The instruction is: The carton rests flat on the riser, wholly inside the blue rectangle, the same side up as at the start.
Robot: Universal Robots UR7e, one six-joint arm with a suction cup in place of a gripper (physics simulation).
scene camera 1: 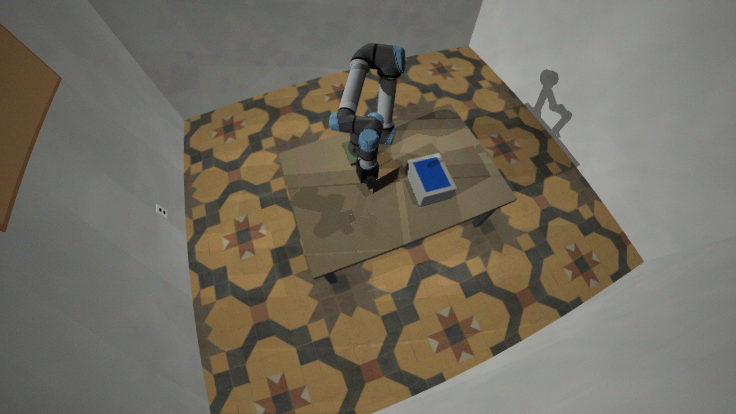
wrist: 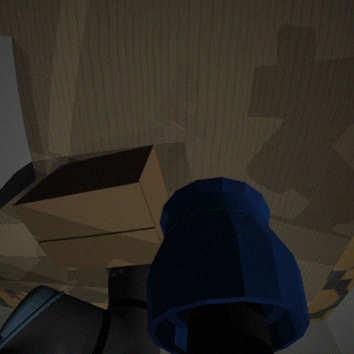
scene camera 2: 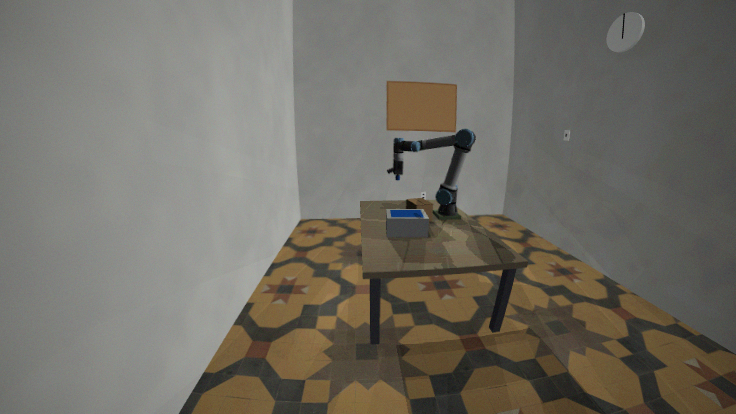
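Seen in the pictures: end effector, tool point: (wrist: pixel 214 225) (scene camera 2: pixel 397 179); arm's base, origin of the base link: (wrist: pixel 141 278) (scene camera 2: pixel 447 212).
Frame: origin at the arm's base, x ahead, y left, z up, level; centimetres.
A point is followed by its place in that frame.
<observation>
The brown carton (scene camera 1: pixel 387 178) {x 29.4, y 8.3, z 5.2 cm} (scene camera 2: pixel 424 207) {x 21.1, y 14.0, z 8.3 cm} (wrist: pixel 100 210) {x 28.1, y 3.3, z 10.5 cm} stands on the table, beside the riser and apart from it; a dark seam line crosses one of its faces in the wrist view. The riser (scene camera 1: pixel 437 198) {x 48.1, y 32.0, z 3.0 cm} (scene camera 2: pixel 406 227) {x 36.3, y 42.0, z 3.8 cm} (wrist: pixel 9 100) {x 38.5, y 22.0, z -0.3 cm} is a grey-white block. The blue rectangle (scene camera 1: pixel 432 174) {x 36.0, y 32.3, z 9.5 cm} (scene camera 2: pixel 406 213) {x 35.6, y 32.1, z 9.5 cm} covers most of its top, with no carton on it. My gripper (scene camera 1: pixel 367 184) {x 39.2, y -6.3, z 24.2 cm} (scene camera 2: pixel 397 178) (wrist: pixel 215 192), a blue suction cup, is open and holds nothing. It hangs well above the table in scene camera 2, clear of the carton, which partly hides behind the arm in scene camera 1.
The wooden table (scene camera 1: pixel 380 226) {x 53.3, y -2.7, z -2.6 cm} (scene camera 2: pixel 442 260) {x 20.6, y 71.8, z -2.6 cm} carries everything. The arm's base stands on a green plate (scene camera 1: pixel 349 152) {x 1.9, y -7.6, z 0.2 cm} (scene camera 2: pixel 452 216) {x -1.7, y 8.1, z -0.2 cm} near the carton. The riser stands on the other side of the carton from the wrist's shadow on the table.
</observation>
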